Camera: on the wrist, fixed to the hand. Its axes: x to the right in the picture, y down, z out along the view.
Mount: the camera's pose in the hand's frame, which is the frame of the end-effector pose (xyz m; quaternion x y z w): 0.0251 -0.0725 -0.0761 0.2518 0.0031 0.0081 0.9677
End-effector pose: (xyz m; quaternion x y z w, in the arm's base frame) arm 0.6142 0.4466 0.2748 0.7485 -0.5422 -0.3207 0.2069
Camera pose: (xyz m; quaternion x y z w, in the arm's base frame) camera 0.7222 0.4437 0.2746 0.7731 -0.6109 -0.1698 0.0160
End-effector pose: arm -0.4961 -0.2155 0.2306 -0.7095 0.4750 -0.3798 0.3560
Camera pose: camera -0.5271 -0.2288 0.3333 -0.5919 0.3709 -0.4865 0.5248
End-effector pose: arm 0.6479 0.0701 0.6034 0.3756 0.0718 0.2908 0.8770
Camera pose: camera 0.6754 0.0914 0.5011 0.5840 0.1424 0.2716 0.7516
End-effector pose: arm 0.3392 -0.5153 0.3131 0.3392 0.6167 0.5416 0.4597
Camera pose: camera 0.2651 -0.5327 0.2363 0.4473 0.7319 0.3736 0.3532
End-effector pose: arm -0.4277 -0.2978 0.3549 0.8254 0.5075 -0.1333 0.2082
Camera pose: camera -0.4805 -0.2128 0.3958 -0.8557 -0.4515 0.2526 0.0069
